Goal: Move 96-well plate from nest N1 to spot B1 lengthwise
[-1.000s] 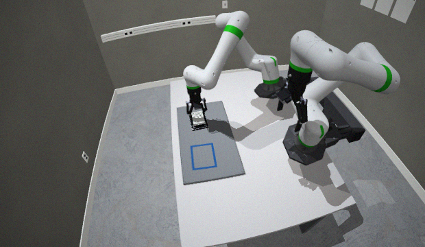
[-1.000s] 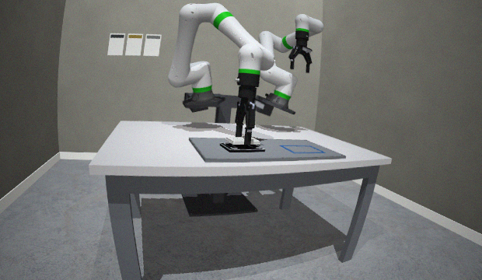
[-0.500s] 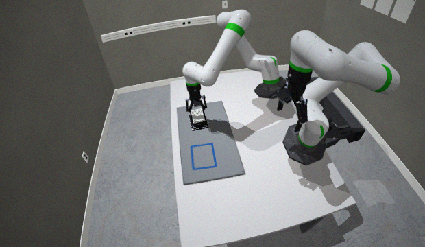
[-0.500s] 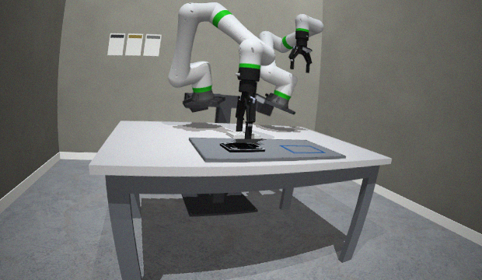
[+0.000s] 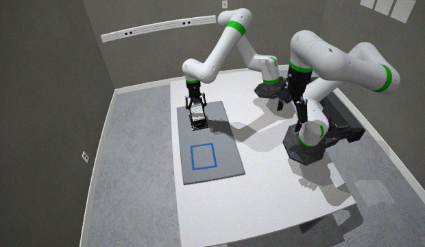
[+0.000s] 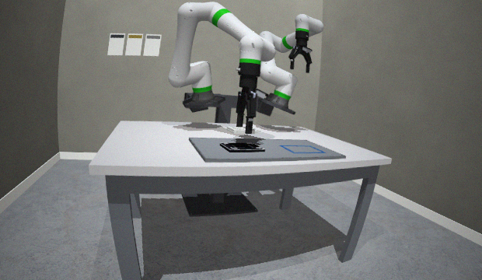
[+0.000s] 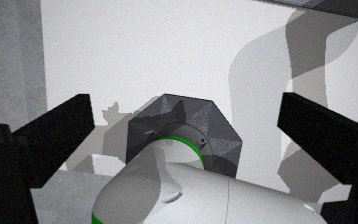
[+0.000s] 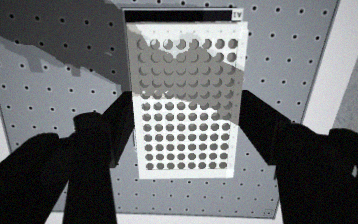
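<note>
Right now the black plate nest is 100 mm below my right hand. From my right hand the other things lie so: white 96-well plate 20 mm below.
</note>
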